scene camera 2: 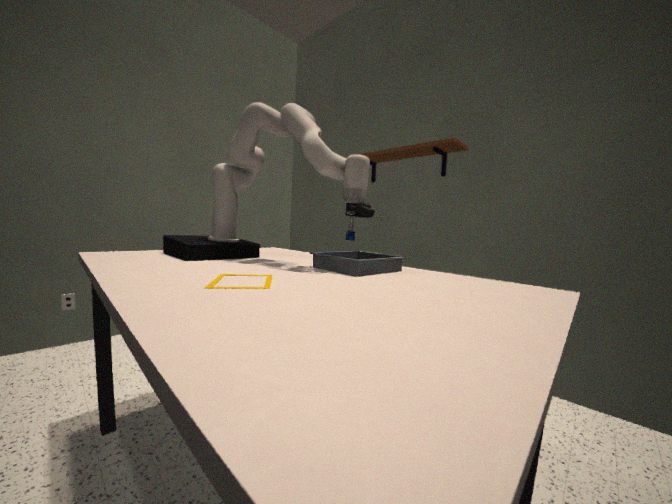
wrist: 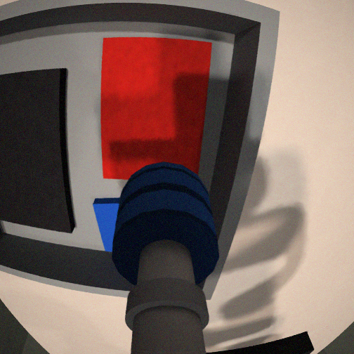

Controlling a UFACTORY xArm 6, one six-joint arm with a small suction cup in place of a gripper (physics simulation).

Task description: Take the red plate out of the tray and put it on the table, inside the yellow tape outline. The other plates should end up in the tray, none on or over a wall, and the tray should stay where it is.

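Frame: origin at the arm's base, x ahead, y left, z up, level; millimetres.
Seen in the pictures: hand, tool point: [scene camera 2: 349, 240]; arm's base, link origin: [scene camera 2: 223, 240].
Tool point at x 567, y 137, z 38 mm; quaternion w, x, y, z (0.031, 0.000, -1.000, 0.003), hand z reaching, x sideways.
Note:
Pixels of each thing's top centre, then the offset from my tool point to it. "*": a spot on its surface instead. Level surfaces: height alone.
- grey tray, top centre: [scene camera 2: 358, 254] dx -16, dy +71, dz -53 mm
- yellow tape outline, surface spot: [scene camera 2: 267, 282] * dx +1, dy -315, dz -102 mm
- table, surface height: dz -103 mm
The grey tray [scene camera 2: 379, 265] [wrist: 268, 60] stands on the table. In the wrist view the red plate [wrist: 134, 75] lies flat in it, near the right wall, with shadows across it. A black plate [wrist: 30, 150] lies to its left. A blue plate [wrist: 106, 220] lies below the red one, mostly hidden behind the cup. No plates show over the tray walls in scene camera 2. My gripper, a blue suction cup [scene camera 2: 350, 236] [wrist: 166, 200], hangs above the tray and holds nothing. The yellow tape outline [scene camera 2: 267, 282] lies on the table, left of the tray in scene camera 2.
The arm's black base [scene camera 2: 211, 249] stands at the table's back left. A brown wall shelf [scene camera 2: 417, 150] on black brackets is behind the arm and to the right, higher than the cup. The tray walls rise around the plates. The table [scene camera 2: 352, 368] reaches toward the camera.

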